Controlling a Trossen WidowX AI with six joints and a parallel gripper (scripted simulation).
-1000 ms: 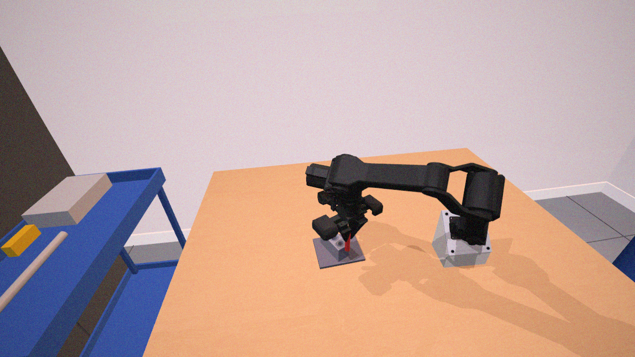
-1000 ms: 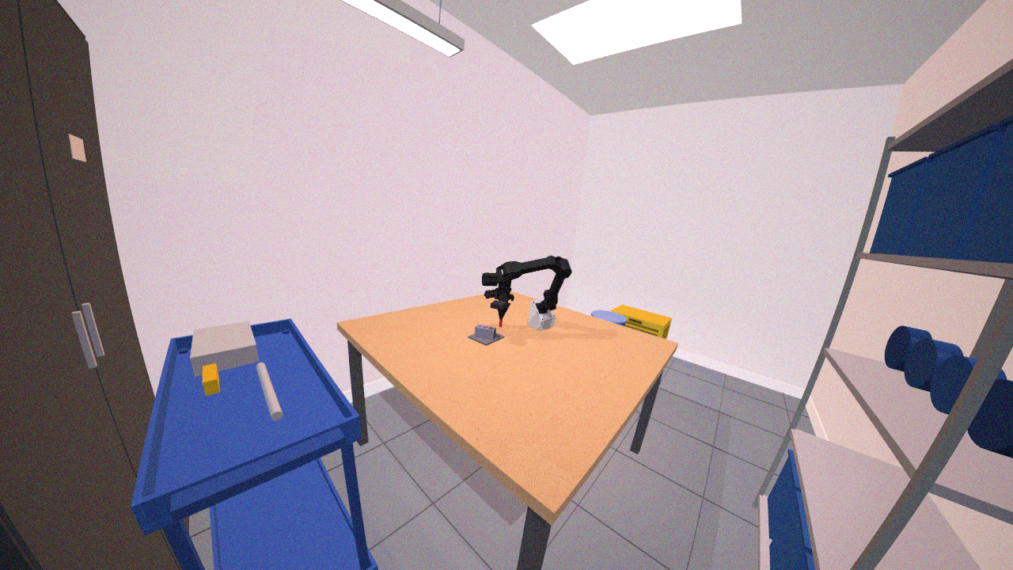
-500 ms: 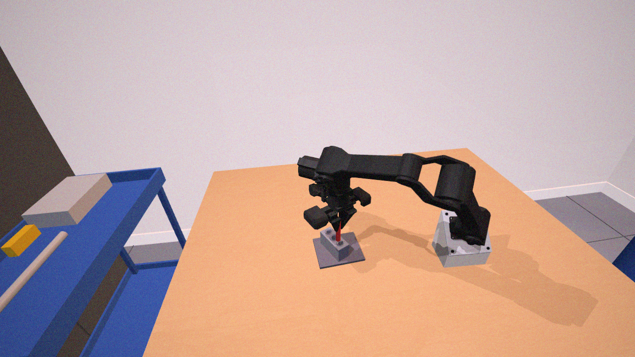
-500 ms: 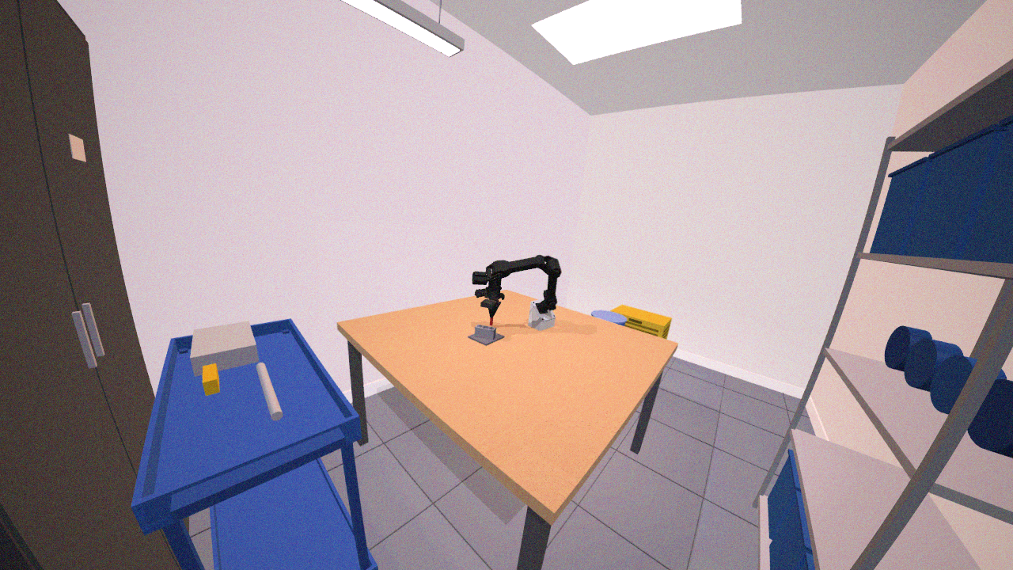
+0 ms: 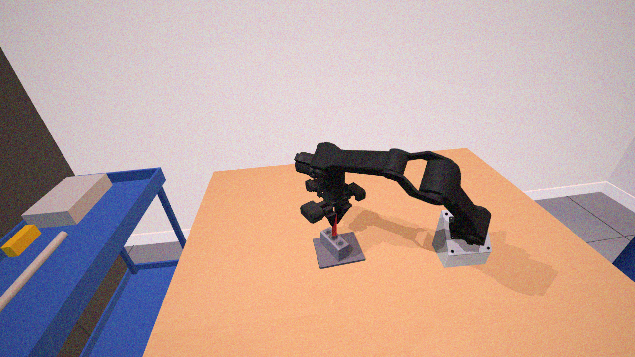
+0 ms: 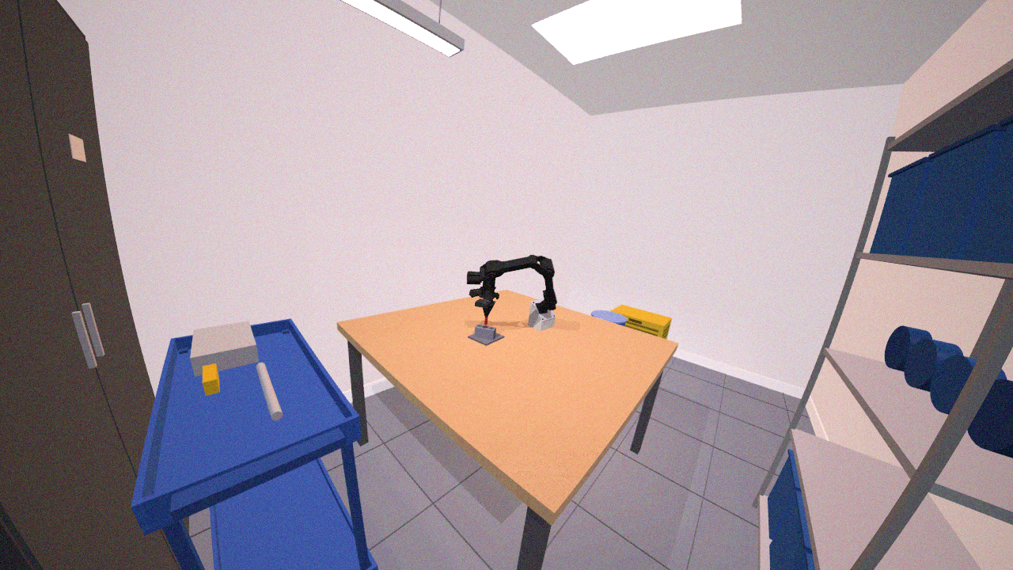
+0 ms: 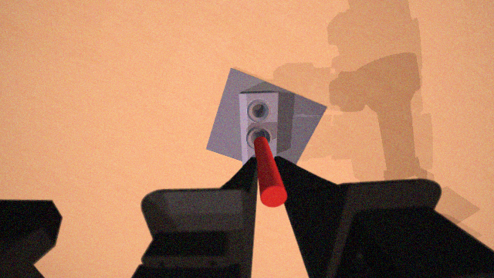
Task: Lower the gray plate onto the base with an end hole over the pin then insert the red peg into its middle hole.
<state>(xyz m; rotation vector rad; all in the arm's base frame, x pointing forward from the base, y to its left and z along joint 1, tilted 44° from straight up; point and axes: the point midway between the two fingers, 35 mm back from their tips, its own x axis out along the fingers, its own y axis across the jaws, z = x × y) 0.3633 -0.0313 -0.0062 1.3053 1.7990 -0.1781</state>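
The red peg is right at my gripper tip. The rest, counted from my gripper tip: gray plate (70 mm below); then dark flat base (100 mm below, 10 mm to the left, 10 mm behind).
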